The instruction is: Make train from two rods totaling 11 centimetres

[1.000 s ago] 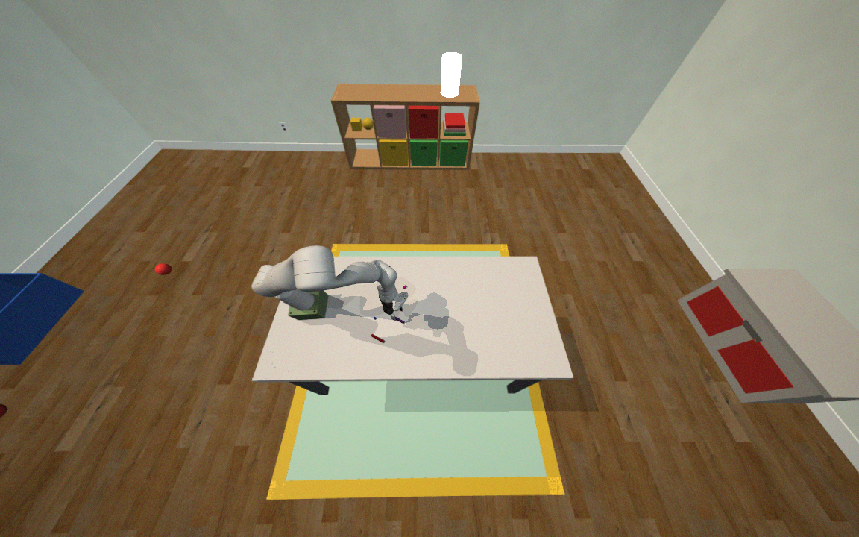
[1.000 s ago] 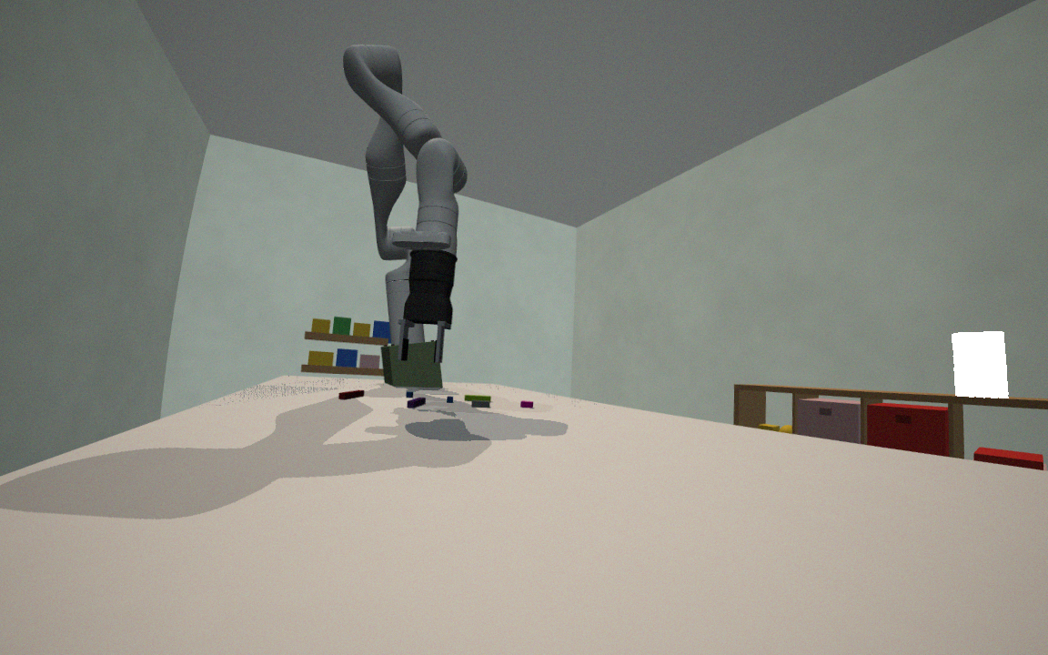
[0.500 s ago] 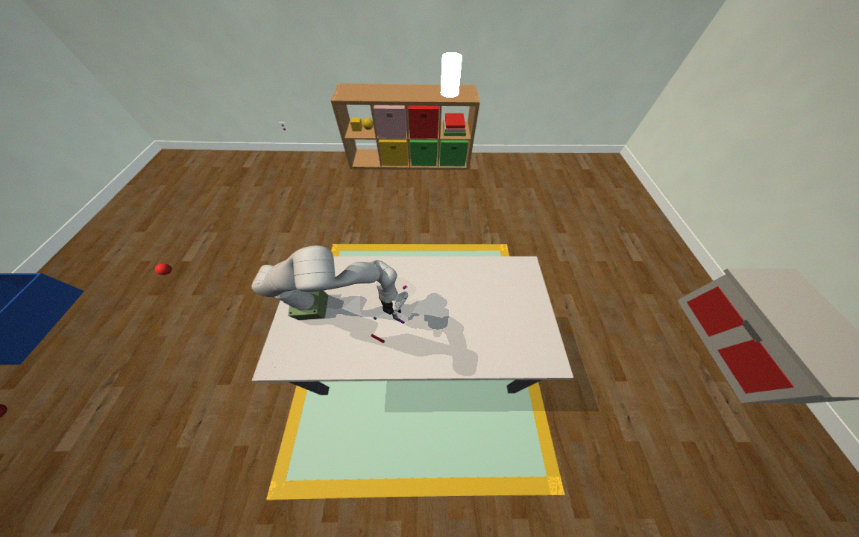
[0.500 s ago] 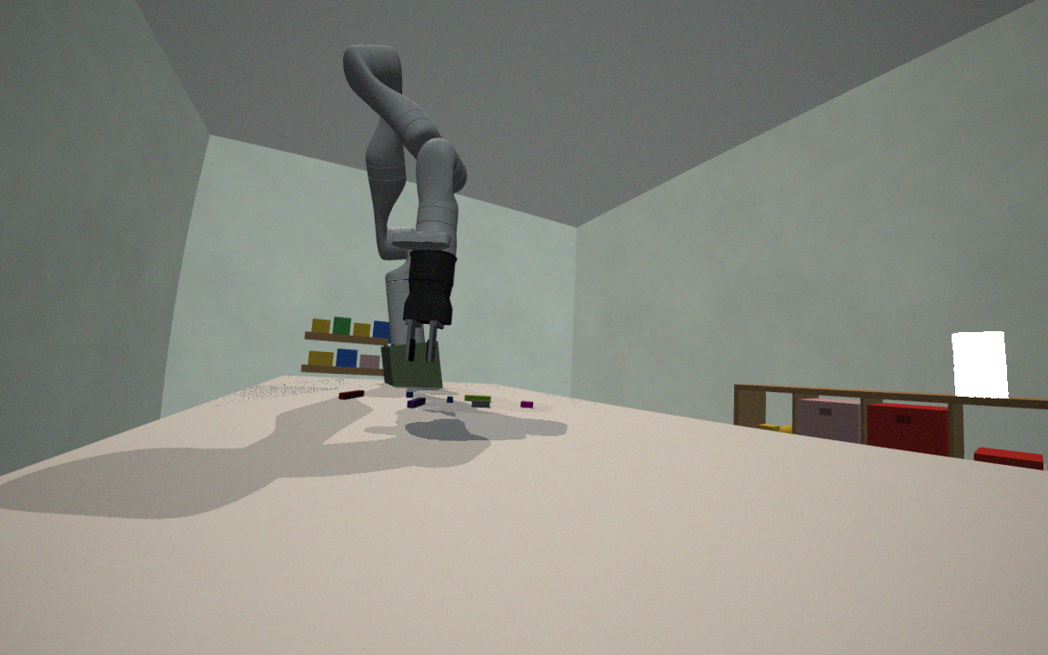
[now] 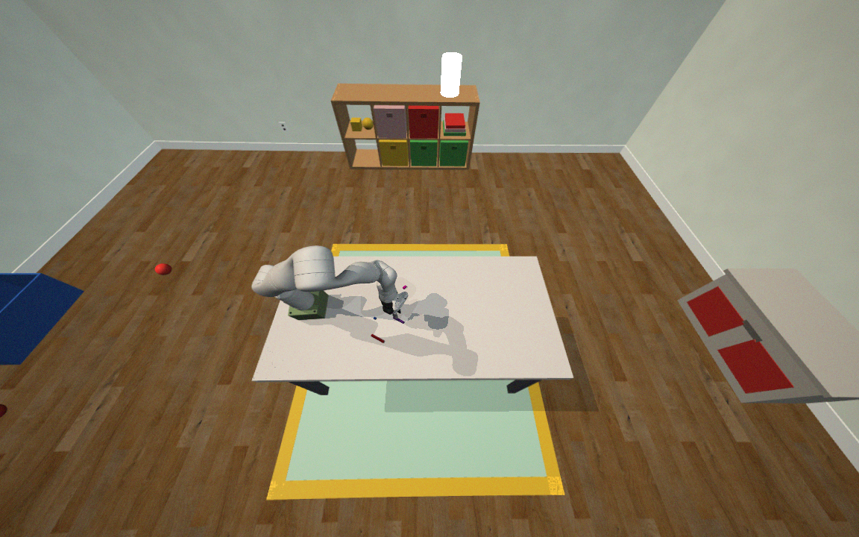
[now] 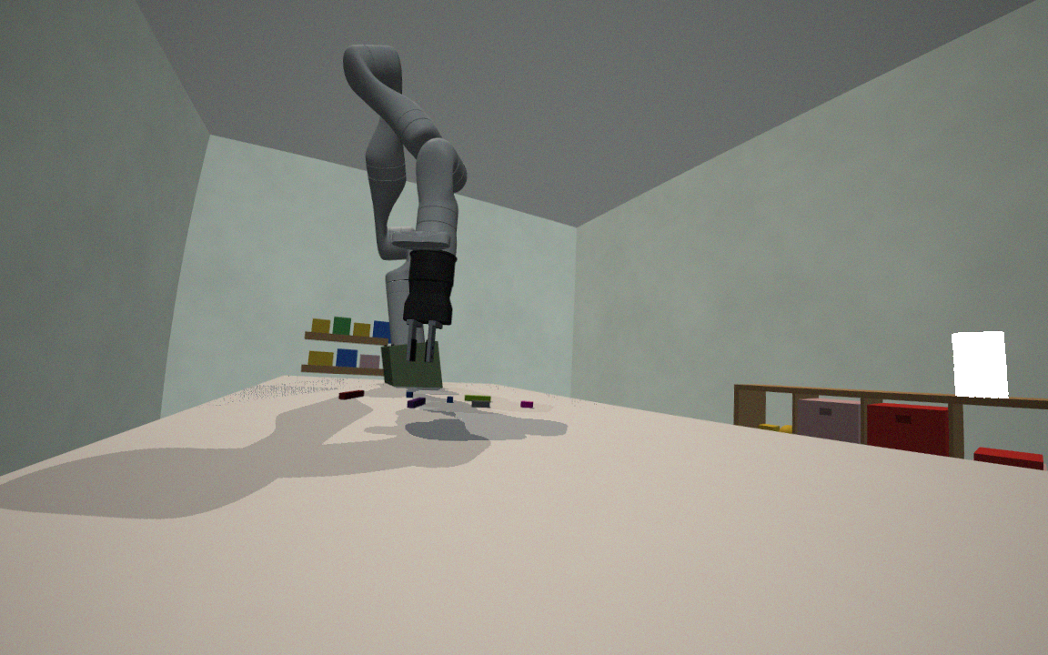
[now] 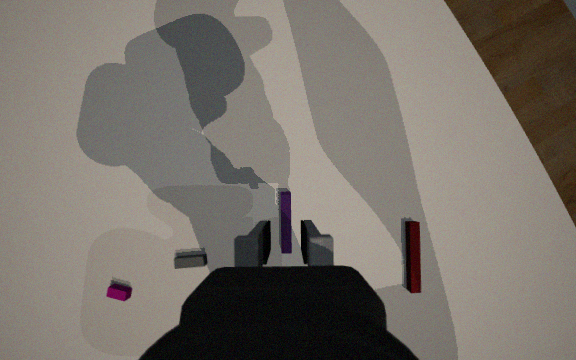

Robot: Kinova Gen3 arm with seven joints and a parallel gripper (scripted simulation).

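Now: the purple rod 8 cm below my hand. Round my hand: small blue rod (5 cm behind, 7 cm to the left, 8 cm below); grey rod (2 cm ahead, 10 cm to the left, 8 cm below); red rod (10 cm behind, 9 cm to the right, 8 cm below).
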